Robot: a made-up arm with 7 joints.
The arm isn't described. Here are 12 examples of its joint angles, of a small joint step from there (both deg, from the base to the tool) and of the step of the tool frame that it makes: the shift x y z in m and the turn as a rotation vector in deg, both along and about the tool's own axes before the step.
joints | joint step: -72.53 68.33 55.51 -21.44 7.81 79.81 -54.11 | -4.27 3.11 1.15 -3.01 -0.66 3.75 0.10
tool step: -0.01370 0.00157 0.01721 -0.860 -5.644 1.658
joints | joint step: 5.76 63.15 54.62 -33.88 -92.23 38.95 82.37 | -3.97 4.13 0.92 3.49 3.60 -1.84 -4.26
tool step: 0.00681 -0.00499 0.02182 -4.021 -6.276 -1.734
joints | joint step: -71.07 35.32 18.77 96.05 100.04 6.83 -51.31 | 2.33 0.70 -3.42 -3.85 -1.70 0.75 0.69
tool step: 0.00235 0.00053 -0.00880 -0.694 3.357 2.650
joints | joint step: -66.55 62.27 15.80 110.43 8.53 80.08 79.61 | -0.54 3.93 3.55 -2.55 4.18 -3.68 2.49
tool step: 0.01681 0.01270 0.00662 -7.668 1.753 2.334
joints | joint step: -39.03 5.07 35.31 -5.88 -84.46 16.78 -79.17 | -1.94 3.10 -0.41 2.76 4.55 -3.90 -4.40
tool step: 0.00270 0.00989 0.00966 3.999 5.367 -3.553
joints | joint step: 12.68 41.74 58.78 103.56 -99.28 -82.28 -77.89 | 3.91 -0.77 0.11 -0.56 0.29 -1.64 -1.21
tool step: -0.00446 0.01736 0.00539 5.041 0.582 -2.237
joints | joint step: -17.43 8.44 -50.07 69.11 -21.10 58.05 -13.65 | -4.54 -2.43 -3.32 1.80 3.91 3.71 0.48
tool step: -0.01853 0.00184 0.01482 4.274 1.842 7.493
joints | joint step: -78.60 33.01 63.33 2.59 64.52 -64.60 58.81 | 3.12 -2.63 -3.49 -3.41 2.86 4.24 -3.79
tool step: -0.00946 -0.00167 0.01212 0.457 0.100 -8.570
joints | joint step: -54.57 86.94 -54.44 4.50 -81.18 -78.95 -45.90 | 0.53 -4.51 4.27 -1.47 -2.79 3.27 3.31
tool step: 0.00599 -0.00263 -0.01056 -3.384 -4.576 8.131
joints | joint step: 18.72 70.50 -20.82 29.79 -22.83 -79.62 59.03 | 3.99 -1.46 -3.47 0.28 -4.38 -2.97 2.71
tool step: -0.02187 0.00591 0.00144 -1.437 5.930 4.816
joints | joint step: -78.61 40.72 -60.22 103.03 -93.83 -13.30 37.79 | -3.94 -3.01 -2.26 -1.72 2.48 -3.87 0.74
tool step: -0.02352 -0.02400 0.01445 -2.507 -4.940 -5.956
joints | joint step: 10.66 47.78 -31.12 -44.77 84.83 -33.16 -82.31 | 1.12 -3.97 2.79 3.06 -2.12 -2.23 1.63
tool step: 0.00625 0.00319 -0.00053 -2.792 -3.295 2.372
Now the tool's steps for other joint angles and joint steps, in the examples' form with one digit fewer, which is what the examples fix.
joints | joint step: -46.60 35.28 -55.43 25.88 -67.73 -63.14 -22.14 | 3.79 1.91 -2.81 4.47 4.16 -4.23 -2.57
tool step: -0.0291 0.0006 -0.0021 4.92 5.65 -4.28
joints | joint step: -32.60 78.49 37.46 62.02 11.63 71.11 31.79 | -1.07 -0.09 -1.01 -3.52 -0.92 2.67 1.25
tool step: -0.0074 0.0032 0.0048 -1.23 -0.63 0.37
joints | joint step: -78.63 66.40 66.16 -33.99 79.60 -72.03 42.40 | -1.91 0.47 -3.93 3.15 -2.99 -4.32 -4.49
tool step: 0.0033 -0.0058 0.0053 -6.38 -1.72 -0.30
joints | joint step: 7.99 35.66 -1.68 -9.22 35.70 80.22 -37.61 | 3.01 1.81 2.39 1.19 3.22 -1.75 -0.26
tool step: 0.0011 0.0117 -0.0145 0.73 3.20 4.54
